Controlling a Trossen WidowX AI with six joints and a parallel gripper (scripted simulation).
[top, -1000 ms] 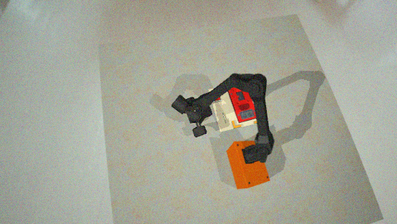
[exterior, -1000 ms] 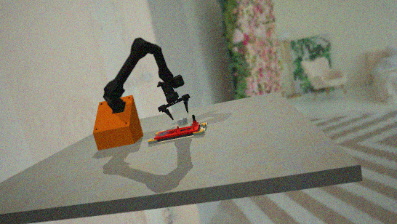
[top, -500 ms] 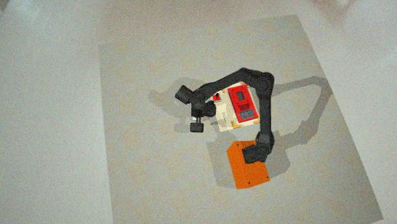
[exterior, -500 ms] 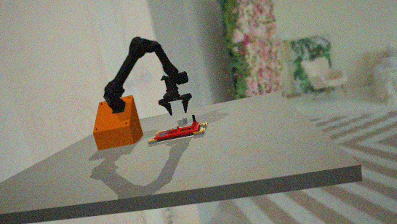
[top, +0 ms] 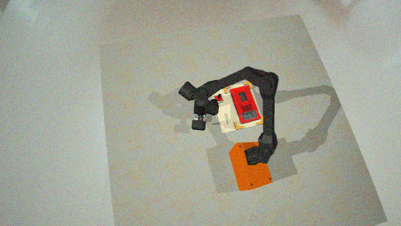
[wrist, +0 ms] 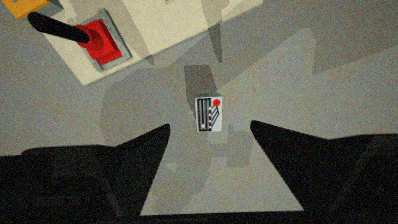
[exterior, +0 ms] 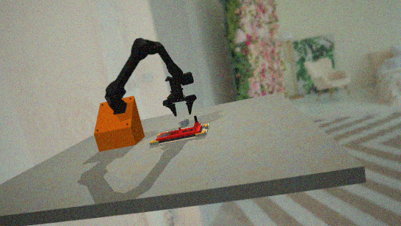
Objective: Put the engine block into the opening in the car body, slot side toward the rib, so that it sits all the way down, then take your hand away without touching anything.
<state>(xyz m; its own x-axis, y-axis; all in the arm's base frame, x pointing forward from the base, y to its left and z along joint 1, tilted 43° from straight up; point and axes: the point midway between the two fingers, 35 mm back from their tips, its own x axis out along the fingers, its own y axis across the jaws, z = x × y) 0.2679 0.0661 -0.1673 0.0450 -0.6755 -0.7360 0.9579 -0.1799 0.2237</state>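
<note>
Right now the engine block is 4 cm below my gripper tip. From my gripper tip the other things lie so: cream base plate 22 cm to the right, 4 cm below, 4 cm ahead; black peg 13 cm to the right, 10 cm ahead, 2 cm below.
</note>
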